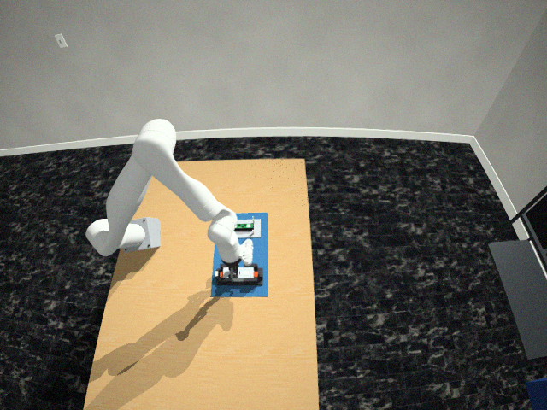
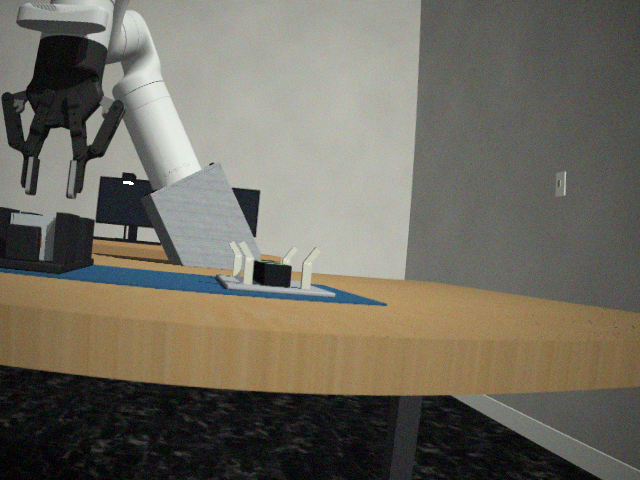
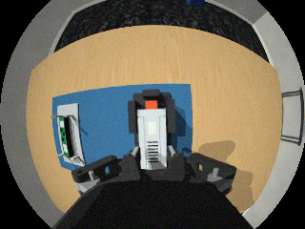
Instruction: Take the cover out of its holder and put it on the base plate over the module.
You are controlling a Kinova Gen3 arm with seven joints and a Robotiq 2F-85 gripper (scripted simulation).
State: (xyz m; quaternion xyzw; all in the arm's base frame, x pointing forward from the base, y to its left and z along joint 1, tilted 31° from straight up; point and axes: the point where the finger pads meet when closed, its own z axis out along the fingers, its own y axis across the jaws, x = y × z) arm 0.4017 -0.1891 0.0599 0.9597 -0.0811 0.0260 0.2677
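My hand is 6 cm above the cover.
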